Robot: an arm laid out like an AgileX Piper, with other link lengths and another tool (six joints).
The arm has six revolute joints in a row. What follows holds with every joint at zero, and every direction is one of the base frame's.
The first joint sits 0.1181 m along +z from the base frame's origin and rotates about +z.
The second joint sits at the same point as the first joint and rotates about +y.
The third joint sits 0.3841 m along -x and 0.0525 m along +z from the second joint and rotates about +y.
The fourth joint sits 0.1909 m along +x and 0.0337 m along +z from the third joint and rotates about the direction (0.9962, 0, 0.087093).
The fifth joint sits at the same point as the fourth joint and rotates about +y.
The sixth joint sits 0.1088 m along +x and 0.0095 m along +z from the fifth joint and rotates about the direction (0.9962, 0, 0.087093).
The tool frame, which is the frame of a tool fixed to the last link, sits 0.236 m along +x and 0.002 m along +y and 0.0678 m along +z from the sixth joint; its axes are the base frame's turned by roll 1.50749, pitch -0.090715 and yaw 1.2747 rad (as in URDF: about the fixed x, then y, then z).
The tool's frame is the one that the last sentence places.
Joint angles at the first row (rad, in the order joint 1, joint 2, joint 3, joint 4, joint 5, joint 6):
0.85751, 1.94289, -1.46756, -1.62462, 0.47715, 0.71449
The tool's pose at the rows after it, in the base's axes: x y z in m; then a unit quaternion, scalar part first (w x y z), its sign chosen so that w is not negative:
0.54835 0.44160 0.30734 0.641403 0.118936 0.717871 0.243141
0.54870 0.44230 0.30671 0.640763 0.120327 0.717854 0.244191
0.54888 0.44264 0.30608 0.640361 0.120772 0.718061 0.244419
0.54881 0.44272 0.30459 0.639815 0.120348 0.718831 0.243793
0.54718 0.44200 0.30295 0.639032 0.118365 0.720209 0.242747
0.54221 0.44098 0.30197 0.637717 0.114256 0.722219 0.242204
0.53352 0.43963 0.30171 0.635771 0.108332 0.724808 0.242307
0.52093 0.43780 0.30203 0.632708 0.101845 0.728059 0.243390
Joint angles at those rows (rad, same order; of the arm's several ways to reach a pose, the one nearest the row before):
0.85750, 1.94774, -1.46790, -1.63543, 0.47509, 0.73092
0.85752, 1.94998, -1.46825, -1.63946, 0.47442, 0.73899
0.85751, 1.95132, -1.46845, -1.64049, 0.47407, 0.74158
0.85752, 1.95239, -1.46681, -1.64105, 0.47379, 0.74231
0.85799, 1.94898, -1.45844, -1.64335, 0.47270, 0.74276
0.86152, 1.93786, -1.44062, -1.64675, 0.47106, 0.74285
0.86908, 1.91849, -1.41292, -1.65062, 0.46979, 0.74304
0.88157, 1.89081, -1.37569, -1.65242, 0.46974, 0.74394

